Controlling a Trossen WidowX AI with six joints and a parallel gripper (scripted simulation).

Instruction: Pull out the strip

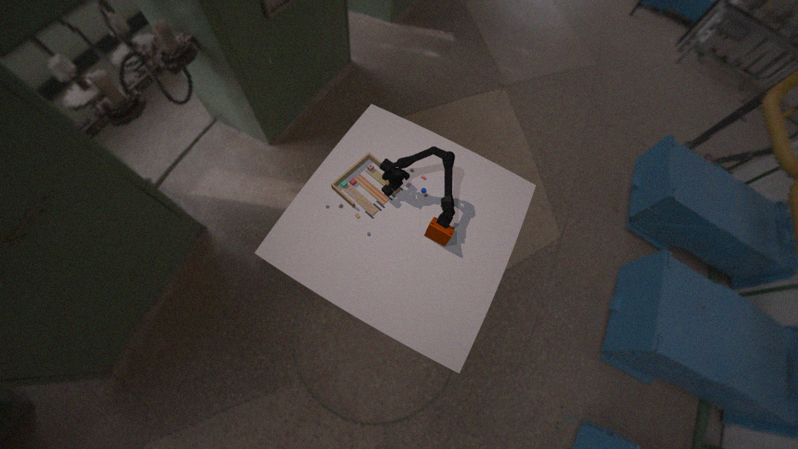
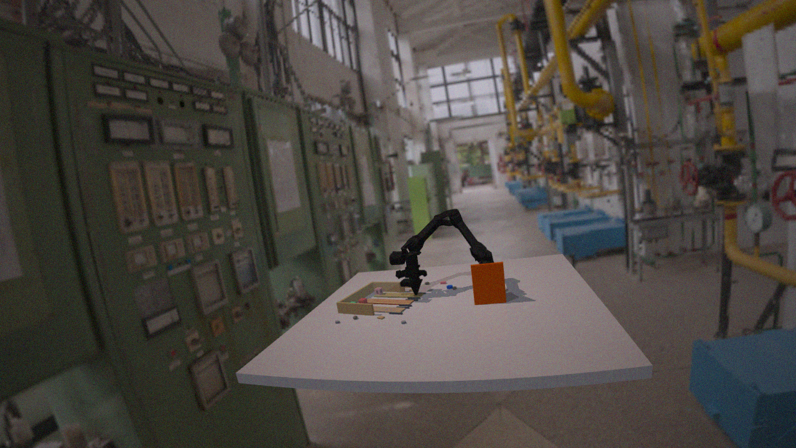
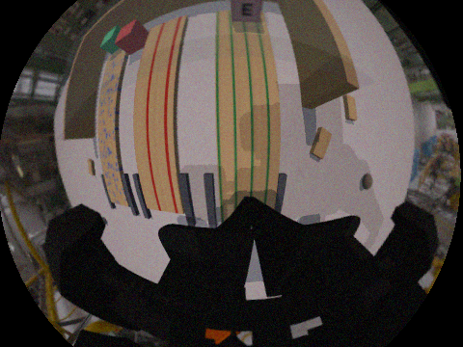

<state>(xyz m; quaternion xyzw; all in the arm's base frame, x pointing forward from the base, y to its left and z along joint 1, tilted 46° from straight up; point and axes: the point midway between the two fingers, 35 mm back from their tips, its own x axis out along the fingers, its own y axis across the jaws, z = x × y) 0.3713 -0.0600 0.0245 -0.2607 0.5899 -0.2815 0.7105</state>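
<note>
Now: the small blue piece 140 mm behind my gripper tip and 110 mm to the right of it.
</note>
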